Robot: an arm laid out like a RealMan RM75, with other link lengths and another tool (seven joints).
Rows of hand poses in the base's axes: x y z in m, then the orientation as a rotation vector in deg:
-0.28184 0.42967 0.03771 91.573 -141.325 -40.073
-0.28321 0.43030 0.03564 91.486 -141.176 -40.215
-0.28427 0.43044 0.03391 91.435 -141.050 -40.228
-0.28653 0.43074 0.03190 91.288 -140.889 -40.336
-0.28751 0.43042 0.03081 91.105 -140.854 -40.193
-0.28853 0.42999 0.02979 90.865 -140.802 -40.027
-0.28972 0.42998 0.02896 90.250 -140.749 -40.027
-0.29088 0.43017 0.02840 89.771 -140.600 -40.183
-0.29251 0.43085 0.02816 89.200 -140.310 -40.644
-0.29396 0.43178 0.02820 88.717 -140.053 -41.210
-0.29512 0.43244 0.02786 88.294 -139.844 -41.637
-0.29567 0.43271 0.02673 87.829 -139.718 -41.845
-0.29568 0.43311 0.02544 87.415 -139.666 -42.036
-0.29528 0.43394 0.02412 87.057 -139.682 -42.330
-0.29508 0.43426 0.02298 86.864 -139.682 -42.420
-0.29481 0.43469 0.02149 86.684 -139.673 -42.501
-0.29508 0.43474 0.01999 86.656 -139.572 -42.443
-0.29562 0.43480 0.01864 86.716 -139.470 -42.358
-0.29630 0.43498 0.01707 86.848 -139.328 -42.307
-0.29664 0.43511 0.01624 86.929 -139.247 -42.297
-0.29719 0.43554 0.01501 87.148 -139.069 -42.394
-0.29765 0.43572 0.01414 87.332 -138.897 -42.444
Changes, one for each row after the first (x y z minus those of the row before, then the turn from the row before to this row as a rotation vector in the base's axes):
-0.00137 0.00063 -0.00207 0.027 0.174 0.029
-0.00106 0.00014 -0.00173 -0.040 0.117 0.044
-0.00226 0.00030 -0.00201 -0.016 0.211 0.014
-0.00098 -0.00032 -0.00109 -0.160 0.104 -0.045
-0.00102 -0.00043 -0.00102 -0.197 0.144 -0.058
-0.00119 -0.00001 -0.00083 -0.204 0.384 -0.233
-0.00116 0.00019 -0.00056 -0.083 0.398 -0.141
-0.00163 0.00068 -0.00024 0.056 0.597 -0.138
-0.00145 0.00093 0.00004 0.164 0.540 -0.130
-0.00116 0.00066 -0.00034 0.104 0.450 -0.116
-0.00055 0.00027 -0.00113 -0.034 0.382 -0.155
-0.00001 0.00040 -0.00129 -0.012 0.299 -0.172
0.00040 0.00083 -0.00132 0.091 0.235 -0.197
0.00020 0.00032 -0.00114 0.001 0.122 -0.094
0.00027 0.00043 -0.00149 -0.003 0.120 -0.082
-0.00027 0.00005 -0.00150 -0.070 0.077 0.049
-0.00054 0.00006 -0.00135 -0.062 0.025 0.091
-0.00068 0.00018 -0.00157 -0.026 0.017 0.139
-0.00034 0.00013 -0.00083 0.000 0.009 0.079
-0.00055 0.00043 -0.00123 0.092 0.015 0.178
-0.00046 0.00018 -0.00087 0.051 0.023 0.165

